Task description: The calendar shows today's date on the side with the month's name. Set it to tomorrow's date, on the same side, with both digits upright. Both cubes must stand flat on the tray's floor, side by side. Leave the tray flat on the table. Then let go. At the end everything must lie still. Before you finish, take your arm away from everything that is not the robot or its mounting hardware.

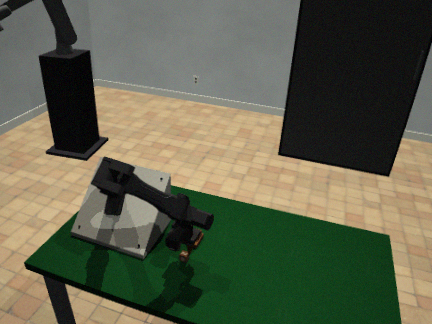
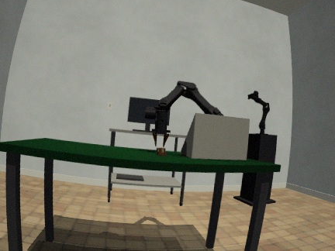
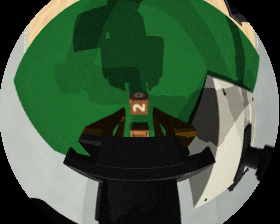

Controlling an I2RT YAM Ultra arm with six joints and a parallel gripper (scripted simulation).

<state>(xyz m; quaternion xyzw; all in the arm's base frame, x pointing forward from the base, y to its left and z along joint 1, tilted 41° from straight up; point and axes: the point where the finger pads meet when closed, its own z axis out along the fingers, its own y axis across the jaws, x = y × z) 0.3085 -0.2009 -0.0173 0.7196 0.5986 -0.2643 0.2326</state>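
Right now my hand is 11 cm to the right of the wooden calendar tray, 4 cm above it and 1 cm short of it.
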